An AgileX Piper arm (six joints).
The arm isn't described. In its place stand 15 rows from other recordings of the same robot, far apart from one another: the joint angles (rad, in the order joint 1, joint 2, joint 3, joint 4, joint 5, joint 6), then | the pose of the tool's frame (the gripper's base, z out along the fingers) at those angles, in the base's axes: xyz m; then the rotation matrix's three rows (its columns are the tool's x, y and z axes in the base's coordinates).
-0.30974, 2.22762, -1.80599, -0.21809, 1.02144, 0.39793 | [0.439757 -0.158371 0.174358], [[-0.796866 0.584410 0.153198], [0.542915 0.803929 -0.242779], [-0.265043 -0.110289 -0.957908]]
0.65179, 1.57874, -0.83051, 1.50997, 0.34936, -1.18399 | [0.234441 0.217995 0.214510], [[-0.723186 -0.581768 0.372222], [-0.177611 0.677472 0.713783], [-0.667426 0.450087 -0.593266]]
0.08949, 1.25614, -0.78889, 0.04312, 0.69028, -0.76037 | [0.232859 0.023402 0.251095], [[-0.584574 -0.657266 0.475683], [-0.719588 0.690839 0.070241], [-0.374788 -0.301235 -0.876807]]
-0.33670, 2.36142, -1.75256, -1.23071, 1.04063, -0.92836 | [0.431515 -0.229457 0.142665], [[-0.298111 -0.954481 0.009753], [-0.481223 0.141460 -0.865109], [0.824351 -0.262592 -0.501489]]
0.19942, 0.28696, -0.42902, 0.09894, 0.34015, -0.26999 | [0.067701 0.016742 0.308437], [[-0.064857 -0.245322 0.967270], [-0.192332 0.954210 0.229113], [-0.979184 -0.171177 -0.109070]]
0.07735, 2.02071, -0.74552, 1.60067, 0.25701, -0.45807 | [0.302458 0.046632 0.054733], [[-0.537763 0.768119 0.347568], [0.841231 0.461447 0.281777], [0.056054 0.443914 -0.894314]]
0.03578, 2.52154, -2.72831, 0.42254, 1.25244, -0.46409 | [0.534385 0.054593 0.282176], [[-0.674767 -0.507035 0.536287], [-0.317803 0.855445 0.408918], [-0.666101 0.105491 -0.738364]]
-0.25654, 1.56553, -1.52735, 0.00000, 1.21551, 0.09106 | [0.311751 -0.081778 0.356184], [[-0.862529 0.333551 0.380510], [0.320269 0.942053 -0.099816], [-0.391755 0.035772 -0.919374]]
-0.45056, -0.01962, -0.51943, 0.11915, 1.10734, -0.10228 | [-0.007033 0.014151 0.279207], [[-0.430773 0.327393 0.840981], [0.154490 0.944872 -0.288704], [-0.889139 0.005557 -0.457604]]
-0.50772, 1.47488, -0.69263, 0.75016, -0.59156, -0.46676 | [0.245200 -0.176013 0.244239], [[-0.055302 0.797658 0.600569], [0.232363 0.595257 -0.769205], [-0.971056 0.097012 -0.218264]]
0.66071, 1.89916, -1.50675, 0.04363, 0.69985, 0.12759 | [0.331774 0.261107 0.246712], [[-0.757952 -0.510450 0.406140], [-0.386195 0.852922 0.351250], [-0.525701 0.109382 -0.843608]]
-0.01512, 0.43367, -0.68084, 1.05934, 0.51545, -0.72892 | [0.072194 0.038029 0.385010], [[-0.048816 -0.417302 0.907456], [0.240694 0.876849 0.416175], [-0.969373 0.238735 0.057638]]
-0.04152, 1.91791, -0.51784, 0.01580, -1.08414, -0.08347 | [0.305904 -0.013980 0.117939], [[-0.230124 0.037712 0.972430], [-0.066505 0.996303 -0.054376], [-0.970886 -0.077184 -0.226765]]
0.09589, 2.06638, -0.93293, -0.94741, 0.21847, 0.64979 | [0.347338 0.017322 0.064377], [[-0.873601 -0.284931 0.394508], [-0.363189 0.921313 -0.138836], [-0.323907 -0.264568 -0.908344]]
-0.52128, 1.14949, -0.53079, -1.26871, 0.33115, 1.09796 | [0.173916 -0.132447 0.237162], [[-0.613427 0.603130 0.509845], [0.183562 0.736783 -0.650735], [-0.768123 -0.305590 -0.562674]]
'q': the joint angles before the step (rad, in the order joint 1, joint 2, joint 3, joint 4, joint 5, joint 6). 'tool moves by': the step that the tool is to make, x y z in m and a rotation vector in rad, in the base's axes. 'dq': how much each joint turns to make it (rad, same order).
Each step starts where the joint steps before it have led.
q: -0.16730, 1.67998, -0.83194, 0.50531, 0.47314, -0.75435
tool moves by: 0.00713, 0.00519, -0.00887, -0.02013, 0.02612, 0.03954
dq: 0.02558, 0.04503, -0.02311, -0.03915, -0.00241, 0.01378
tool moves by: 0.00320, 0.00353, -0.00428, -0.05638, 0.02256, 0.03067
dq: 0.02853, 0.02012, -0.01407, -0.12329, -0.00736, 0.08982
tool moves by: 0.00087, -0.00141, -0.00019, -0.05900, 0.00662, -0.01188
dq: 0.01466, 0.00154, -0.00462, -0.14425, -0.01298, 0.13494
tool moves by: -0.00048, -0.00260, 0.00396, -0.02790, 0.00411, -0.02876
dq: 0.00233, -0.01088, -0.00581, -0.08840, 0.01141, 0.10037
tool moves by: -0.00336, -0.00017, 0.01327, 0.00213, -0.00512, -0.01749
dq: -0.00064, -0.04163, -0.00769, -0.01546, 0.04311, 0.03251
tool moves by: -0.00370, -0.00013, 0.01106, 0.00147, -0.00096, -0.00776
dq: -0.00139, -0.03544, -0.00634, -0.00779, 0.04045, 0.01511
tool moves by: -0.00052, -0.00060, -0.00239, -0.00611, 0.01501, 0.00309
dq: -0.00035, 0.00648, 0.00075, -0.01238, 0.00691, 0.00509
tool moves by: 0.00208, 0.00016, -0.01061, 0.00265, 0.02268, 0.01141
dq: 0.00000, 0.03411, 0.00275, 0.00948, -0.01328, -0.01936
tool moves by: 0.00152, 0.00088, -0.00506, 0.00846, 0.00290, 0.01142
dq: 0.00002, 0.01670, 0.00173, 0.02436, -0.01331, -0.03008
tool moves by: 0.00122, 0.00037, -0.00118, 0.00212, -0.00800, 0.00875
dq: -0.00002, 0.00489, 0.00023, 0.01340, -0.01182, -0.01981
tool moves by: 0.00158, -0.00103, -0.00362, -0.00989, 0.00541, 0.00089
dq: 0.00001, 0.01410, -0.00257, -0.01819, -0.00779, 0.01147
